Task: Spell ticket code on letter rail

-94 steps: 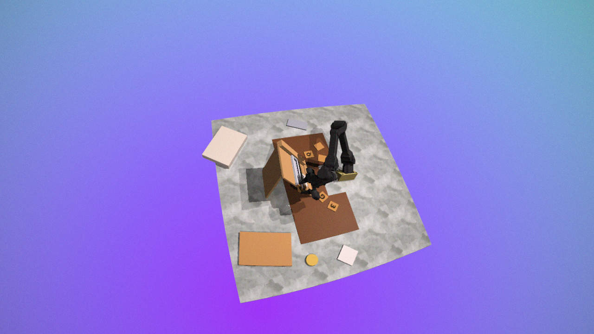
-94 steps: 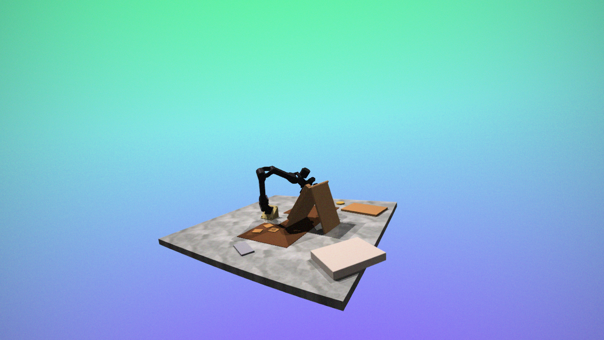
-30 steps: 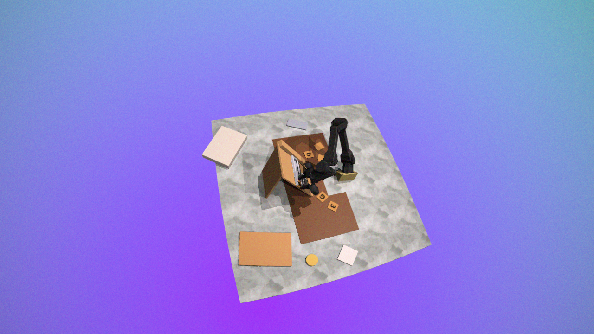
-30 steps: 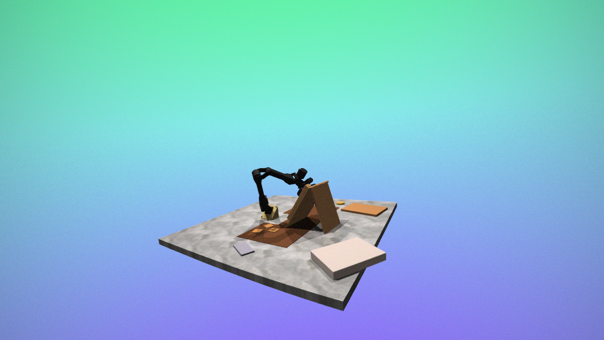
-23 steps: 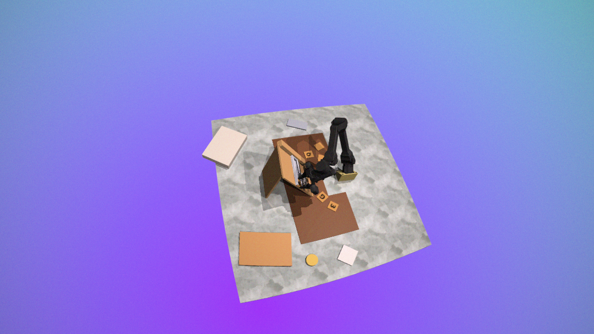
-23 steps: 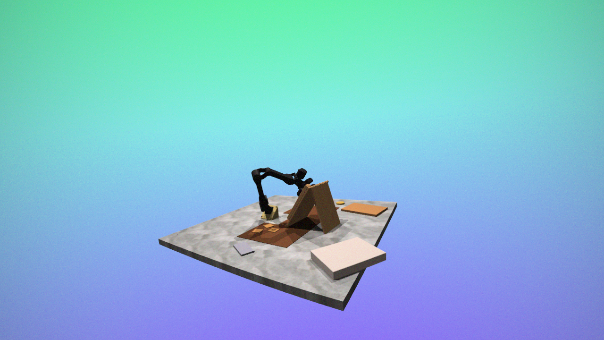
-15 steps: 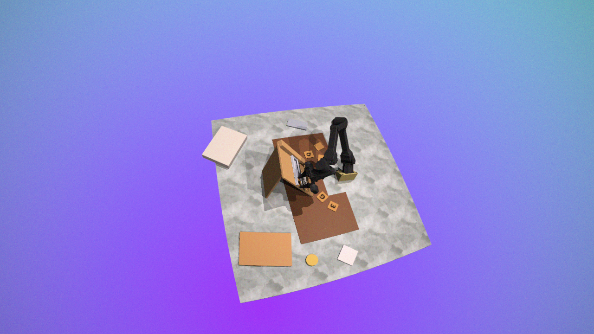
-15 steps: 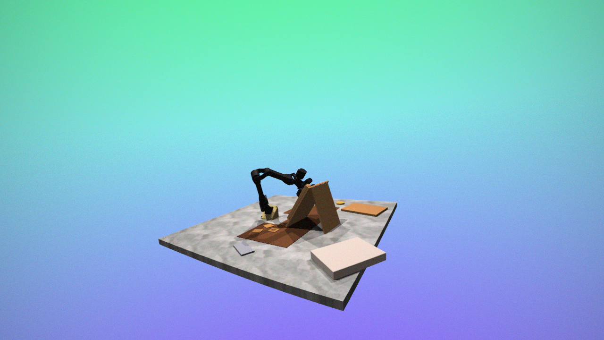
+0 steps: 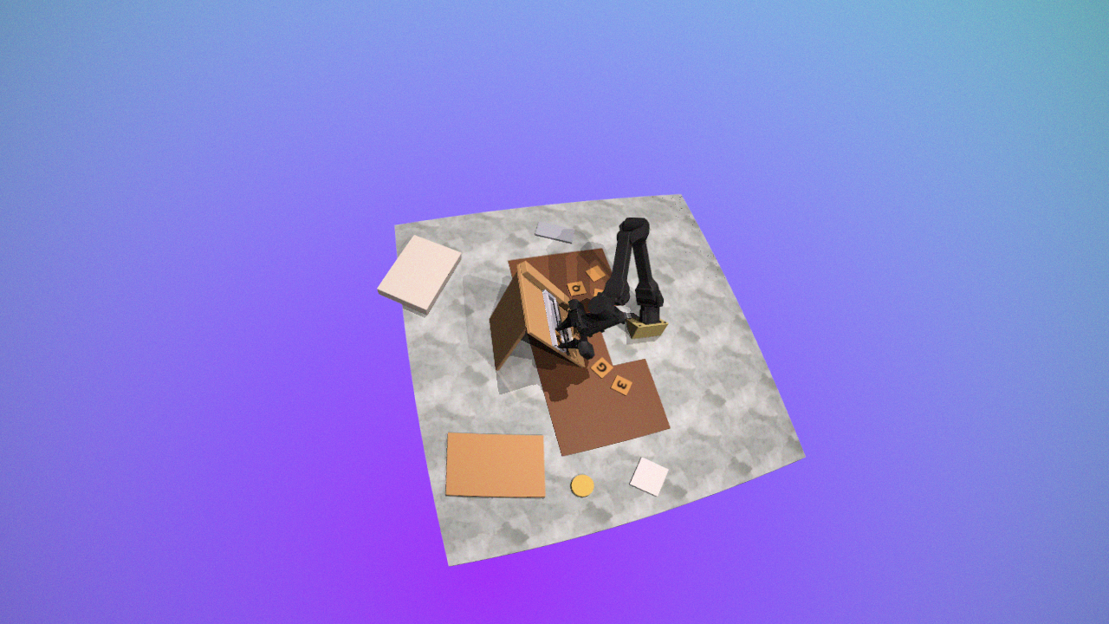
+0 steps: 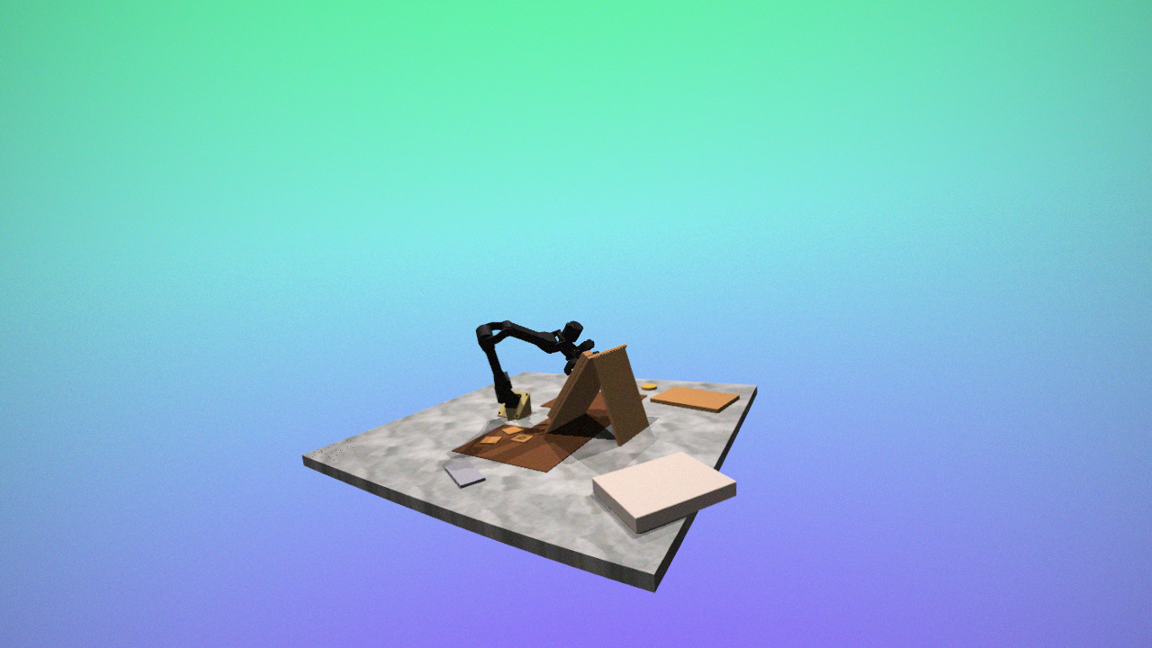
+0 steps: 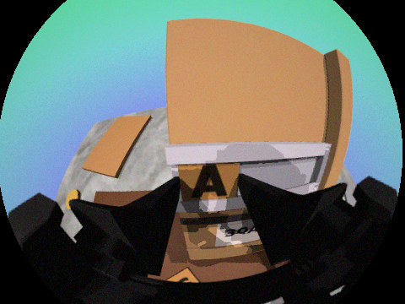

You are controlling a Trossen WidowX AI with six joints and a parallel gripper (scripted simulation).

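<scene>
Now: the white ticket 8 cm below my gripper tip, 6 cm behind it and 5 cm to the right of it. Round my gripper tip: orange panel (33 cm to the left, 25 cm ahead, 16 cm below); brown mat (17 cm behind, 16 cm below, 6 cm to the right); yellow disc (44 cm to the left, 16 cm below).
</scene>
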